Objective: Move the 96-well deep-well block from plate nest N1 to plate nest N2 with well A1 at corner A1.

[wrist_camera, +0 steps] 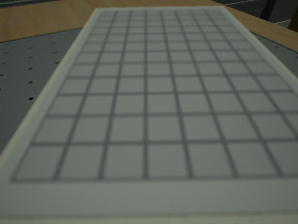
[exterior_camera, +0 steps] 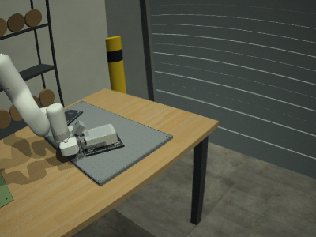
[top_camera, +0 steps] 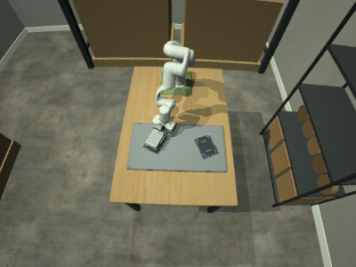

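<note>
The white 96-well deep-well block is 10 mm ahead of my hand.
</note>
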